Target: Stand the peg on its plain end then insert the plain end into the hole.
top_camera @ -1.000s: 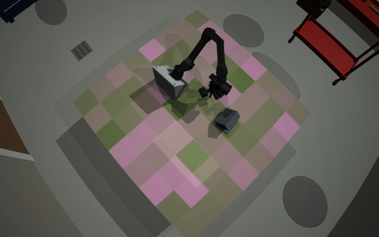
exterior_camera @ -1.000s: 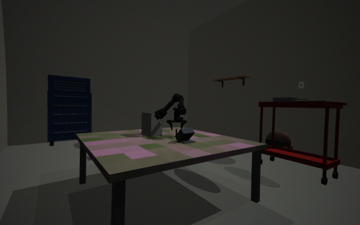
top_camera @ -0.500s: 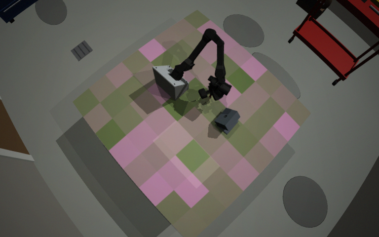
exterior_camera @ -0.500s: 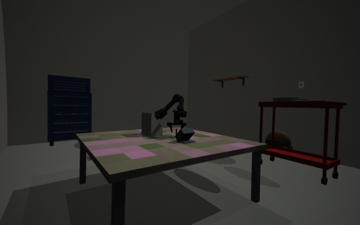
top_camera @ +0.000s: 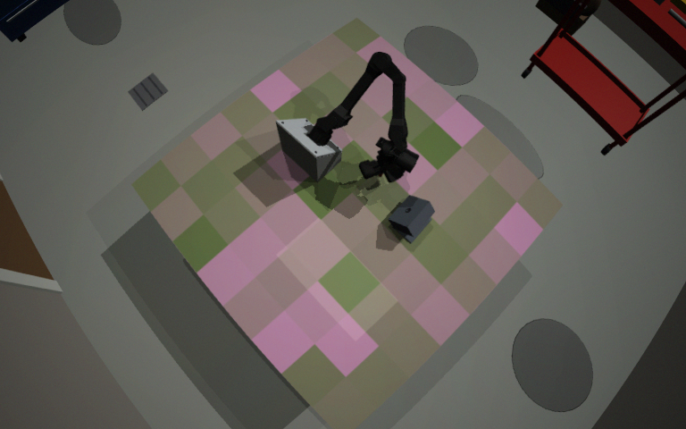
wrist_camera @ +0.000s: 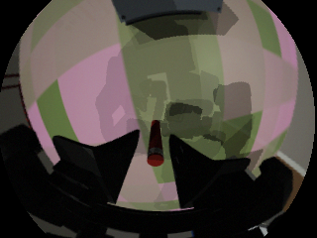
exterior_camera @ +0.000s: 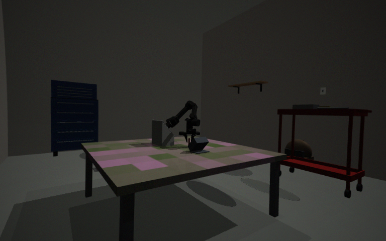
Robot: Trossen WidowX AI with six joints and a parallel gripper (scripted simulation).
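The dark sloped panel is 20 cm ahead of my gripper tip, 6 cm to the right of it and 2 cm above it. The rest, counted from my gripper tip: red peg: 2 cm above.
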